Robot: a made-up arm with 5 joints.
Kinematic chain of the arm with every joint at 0, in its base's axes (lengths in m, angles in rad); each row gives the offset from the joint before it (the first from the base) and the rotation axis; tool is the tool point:
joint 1: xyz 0 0 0.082 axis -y
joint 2: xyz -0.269 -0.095 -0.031 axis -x
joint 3: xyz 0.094 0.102 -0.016 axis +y
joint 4: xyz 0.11 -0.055 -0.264 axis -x
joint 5: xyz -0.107 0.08 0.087 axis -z
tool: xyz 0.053 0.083 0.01
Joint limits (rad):
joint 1: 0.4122..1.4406
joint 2: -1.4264..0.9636
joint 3: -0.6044..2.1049
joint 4: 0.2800..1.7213
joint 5: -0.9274..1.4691
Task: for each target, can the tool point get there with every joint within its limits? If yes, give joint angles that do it. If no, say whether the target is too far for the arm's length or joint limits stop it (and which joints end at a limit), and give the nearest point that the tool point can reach.
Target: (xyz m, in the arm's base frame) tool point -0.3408 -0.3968 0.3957
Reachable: no: joint limits stop it (at a limit: joint 1, joint 2, joint 3, joint 5) | nearest point -0.4189 -0.1878 0.1465 | short by 0.334 m
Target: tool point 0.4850 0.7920 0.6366
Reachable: no: too far | nearest point 0.1975 0.2694 0.1553 | short by 0.766 m
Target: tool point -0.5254 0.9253 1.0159
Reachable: no: too far | nearest point -0.1917 0.3017 0.1548 | short by 1.114 m
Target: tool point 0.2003 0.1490 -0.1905
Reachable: yes | joints 0.7441 -0.1844 -0.1416 1.1897 0.5167
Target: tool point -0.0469 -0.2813 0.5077
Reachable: no: joint limits stop it (at a limit: joint 1, joint 2, joint 3, joint 4) | nearest point -0.0397 0.0625 0.2156 | short by 0.451 m
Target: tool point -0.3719 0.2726 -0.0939
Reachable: yes | joints 0.5583 -1.1923 0.7753 1.1174 -0.1755
